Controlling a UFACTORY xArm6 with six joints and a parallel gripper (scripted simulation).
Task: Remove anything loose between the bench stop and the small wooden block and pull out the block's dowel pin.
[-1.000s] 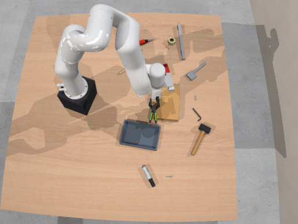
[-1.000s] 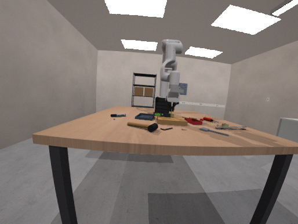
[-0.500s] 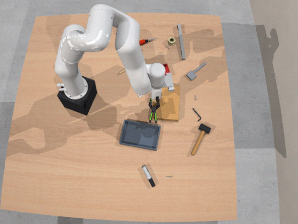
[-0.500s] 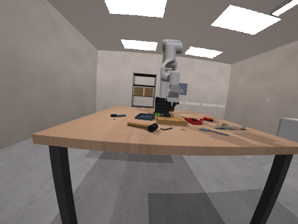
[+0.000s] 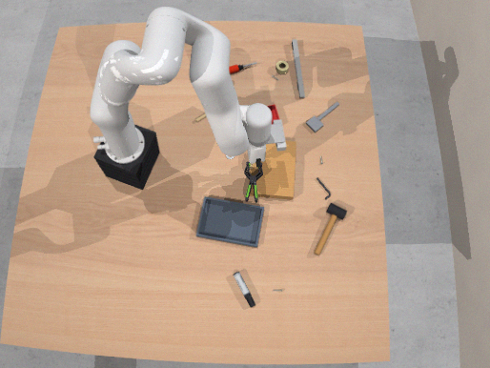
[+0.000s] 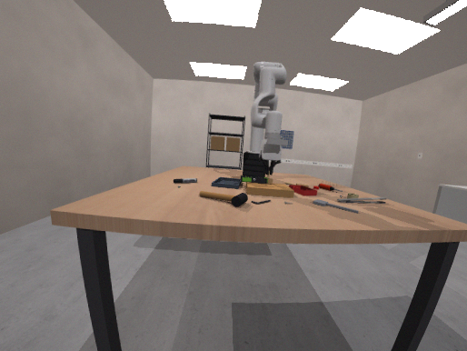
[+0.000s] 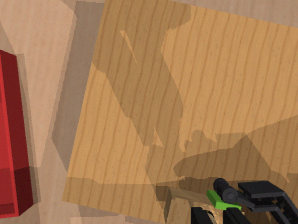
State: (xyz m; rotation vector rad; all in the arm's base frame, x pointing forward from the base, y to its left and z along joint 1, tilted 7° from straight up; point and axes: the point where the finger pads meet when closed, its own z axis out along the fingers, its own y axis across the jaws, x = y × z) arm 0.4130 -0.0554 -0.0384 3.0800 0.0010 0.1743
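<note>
The dowel pin lies 20 mm below my hand. The rest, counted from my hand: small wooden block 50 mm below; then red tray 40 mm ahead, 170 mm to the left, 90 mm below; then dark grey tray 110 mm behind, 180 mm to the right, 90 mm below.
</note>
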